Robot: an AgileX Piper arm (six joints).
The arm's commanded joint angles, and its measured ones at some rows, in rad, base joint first. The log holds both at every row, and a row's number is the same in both.
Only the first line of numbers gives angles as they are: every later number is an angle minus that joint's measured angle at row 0.
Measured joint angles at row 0:
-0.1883, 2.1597, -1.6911, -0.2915, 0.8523, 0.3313
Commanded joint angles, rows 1 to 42:
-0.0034, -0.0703, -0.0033, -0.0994, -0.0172, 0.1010
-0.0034, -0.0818, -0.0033, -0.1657, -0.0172, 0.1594
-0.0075, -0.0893, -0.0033, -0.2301, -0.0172, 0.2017
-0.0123, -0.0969, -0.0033, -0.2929, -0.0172, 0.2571
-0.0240, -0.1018, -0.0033, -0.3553, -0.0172, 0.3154
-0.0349, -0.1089, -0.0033, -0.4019, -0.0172, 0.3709
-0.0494, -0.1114, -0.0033, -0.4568, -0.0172, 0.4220
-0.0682, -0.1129, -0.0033, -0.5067, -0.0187, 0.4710
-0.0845, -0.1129, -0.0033, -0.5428, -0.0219, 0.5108
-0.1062, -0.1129, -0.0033, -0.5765, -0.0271, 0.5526
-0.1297, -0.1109, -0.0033, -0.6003, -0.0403, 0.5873
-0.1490, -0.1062, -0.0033, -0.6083, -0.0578, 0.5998
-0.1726, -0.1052, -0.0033, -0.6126, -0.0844, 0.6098
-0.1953, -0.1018, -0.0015, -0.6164, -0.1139, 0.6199
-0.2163, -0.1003, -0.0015, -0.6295, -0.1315, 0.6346
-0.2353, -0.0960, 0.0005, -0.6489, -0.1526, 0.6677
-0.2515, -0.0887, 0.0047, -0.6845, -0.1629, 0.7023
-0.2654, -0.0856, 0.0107, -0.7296, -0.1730, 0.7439
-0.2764, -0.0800, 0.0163, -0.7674, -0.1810, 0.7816
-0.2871, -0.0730, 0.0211, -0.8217, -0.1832, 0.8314
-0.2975, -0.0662, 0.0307, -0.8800, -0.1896, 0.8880
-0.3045, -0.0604, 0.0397, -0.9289, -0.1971, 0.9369
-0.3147, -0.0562, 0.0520, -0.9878, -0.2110, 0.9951
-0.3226, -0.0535, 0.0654, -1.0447, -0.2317, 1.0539
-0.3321, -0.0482, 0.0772, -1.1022, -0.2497, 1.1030
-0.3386, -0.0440, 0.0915, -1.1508, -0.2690, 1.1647
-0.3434, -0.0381, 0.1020, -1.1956, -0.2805, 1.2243
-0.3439, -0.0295, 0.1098, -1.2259, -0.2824, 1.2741
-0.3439, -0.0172, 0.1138, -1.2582, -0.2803, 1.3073
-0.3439, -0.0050, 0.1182, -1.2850, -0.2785, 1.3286
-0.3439, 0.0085, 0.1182, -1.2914, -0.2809, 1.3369
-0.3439, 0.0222, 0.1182, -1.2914, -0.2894, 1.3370
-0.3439, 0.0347, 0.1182, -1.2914, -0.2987, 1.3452
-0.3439, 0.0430, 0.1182, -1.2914, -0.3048, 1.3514
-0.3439, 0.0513, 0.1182, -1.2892, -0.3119, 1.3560
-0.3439, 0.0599, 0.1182, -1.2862, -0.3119, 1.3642
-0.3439, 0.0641, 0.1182, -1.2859, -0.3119, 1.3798
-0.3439, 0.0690, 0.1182, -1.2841, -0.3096, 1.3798
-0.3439, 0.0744, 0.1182, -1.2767, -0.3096, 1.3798
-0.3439, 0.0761, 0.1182, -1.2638, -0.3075, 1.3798
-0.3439, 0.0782, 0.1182, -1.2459, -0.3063, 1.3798
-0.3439, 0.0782, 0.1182, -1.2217, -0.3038, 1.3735
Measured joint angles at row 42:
-0.3392, 0.0738, 0.1162, -1.2558, -0.3123, 1.3709
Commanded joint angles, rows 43 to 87:
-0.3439, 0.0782, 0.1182, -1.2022, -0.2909, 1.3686
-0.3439, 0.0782, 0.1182, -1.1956, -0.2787, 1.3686
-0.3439, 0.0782, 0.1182, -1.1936, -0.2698, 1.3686
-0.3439, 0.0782, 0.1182, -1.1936, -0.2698, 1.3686
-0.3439, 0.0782, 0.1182, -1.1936, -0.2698, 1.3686
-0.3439, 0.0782, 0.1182, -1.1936, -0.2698, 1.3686
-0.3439, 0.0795, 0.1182, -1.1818, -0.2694, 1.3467
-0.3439, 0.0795, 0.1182, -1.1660, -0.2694, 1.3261
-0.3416, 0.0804, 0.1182, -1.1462, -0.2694, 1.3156
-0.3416, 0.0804, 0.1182, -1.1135, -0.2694, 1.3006
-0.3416, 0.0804, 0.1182, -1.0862, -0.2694, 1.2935
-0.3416, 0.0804, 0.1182, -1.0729, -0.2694, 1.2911
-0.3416, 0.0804, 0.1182, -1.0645, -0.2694, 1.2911
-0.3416, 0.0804, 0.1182, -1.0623, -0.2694, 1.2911
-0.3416, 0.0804, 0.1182, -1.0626, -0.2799, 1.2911
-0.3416, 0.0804, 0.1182, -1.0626, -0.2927, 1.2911
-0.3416, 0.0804, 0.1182, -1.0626, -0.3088, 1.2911
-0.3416, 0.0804, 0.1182, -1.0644, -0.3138, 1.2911
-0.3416, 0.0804, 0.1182, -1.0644, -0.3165, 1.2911
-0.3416, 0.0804, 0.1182, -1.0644, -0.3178, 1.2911
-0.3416, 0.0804, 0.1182, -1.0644, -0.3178, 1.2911
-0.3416, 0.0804, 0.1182, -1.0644, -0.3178, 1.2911
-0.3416, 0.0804, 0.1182, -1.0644, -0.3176, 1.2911
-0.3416, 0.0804, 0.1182, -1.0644, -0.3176, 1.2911
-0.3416, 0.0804, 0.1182, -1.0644, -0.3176, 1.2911
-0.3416, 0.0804, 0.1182, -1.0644, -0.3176, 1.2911
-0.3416, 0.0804, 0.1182, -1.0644, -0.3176, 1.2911
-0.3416, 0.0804, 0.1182, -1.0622, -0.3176, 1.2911
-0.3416, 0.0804, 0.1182, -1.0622, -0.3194, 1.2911
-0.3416, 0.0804, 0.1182, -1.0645, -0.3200, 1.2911
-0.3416, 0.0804, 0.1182, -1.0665, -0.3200, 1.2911
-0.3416, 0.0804, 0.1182, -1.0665, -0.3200, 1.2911
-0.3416, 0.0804, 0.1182, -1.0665, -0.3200, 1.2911
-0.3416, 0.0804, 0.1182, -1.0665, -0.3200, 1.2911
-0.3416, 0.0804, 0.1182, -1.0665, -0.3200, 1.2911
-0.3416, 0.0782, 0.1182, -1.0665, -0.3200, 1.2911
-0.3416, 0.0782, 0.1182, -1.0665, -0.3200, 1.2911
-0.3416, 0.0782, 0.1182, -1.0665, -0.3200, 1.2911
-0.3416, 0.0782, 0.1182, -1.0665, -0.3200, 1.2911
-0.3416, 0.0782, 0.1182, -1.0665, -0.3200, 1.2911
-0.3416, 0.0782, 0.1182, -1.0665, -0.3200, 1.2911
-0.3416, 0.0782, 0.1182, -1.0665, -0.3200, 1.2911
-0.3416, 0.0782, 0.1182, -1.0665, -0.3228, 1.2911
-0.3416, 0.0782, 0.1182, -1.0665, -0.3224, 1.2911
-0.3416, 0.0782, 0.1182, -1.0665, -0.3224, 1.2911
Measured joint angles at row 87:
-0.3392, 0.0795, 0.1177, -1.0599, -0.3167, 1.2965
